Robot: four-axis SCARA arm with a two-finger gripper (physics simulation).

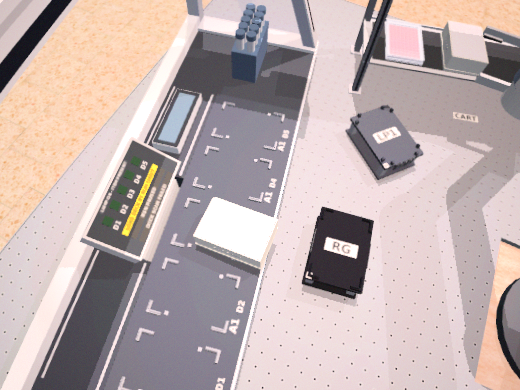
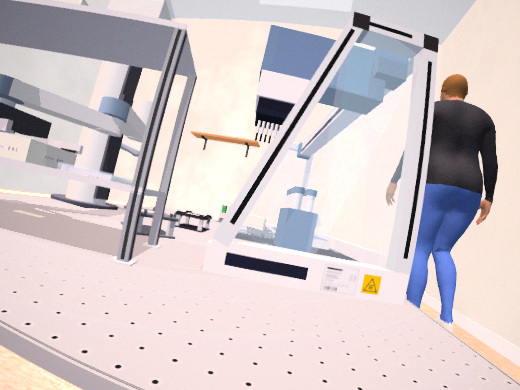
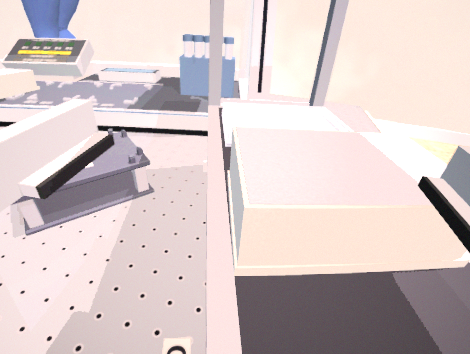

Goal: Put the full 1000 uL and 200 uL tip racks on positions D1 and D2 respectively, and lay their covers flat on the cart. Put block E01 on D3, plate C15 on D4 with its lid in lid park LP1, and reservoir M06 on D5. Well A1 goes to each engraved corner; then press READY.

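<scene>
My gripper [image 3: 262,141] is open and empty; its black-padded fingers show left and right of a pale box. This box [image 1: 465,47] [image 2: 50,152] [image 3: 325,170] stands on the raised shelf, with a pink-topped plate [image 1: 404,42] [image 2: 85,172] near it. A white block [image 1: 237,227] sits on D3 of the deck [image 1: 190,295]. The corner marks of D2, D4 and D5 show with nothing on them; D1 shows partly. The dark stand LP1 [image 1: 387,135] [image 3: 95,185] holds no lid. The button panel [image 1: 130,200] [image 3: 47,52] has a yellow bar and dark lamps. Tip racks and covers cannot be identified.
A black stand marked RG [image 1: 340,250] is beside the deck. A blue tube rack [image 1: 250,62] [image 2: 296,230] [image 3: 207,75] stands at the deck's far end. Frame posts [image 1: 370,47] [image 2: 152,145] [image 3: 216,55] rise beside the shelf. A person [image 2: 462,150] stands behind the enclosure.
</scene>
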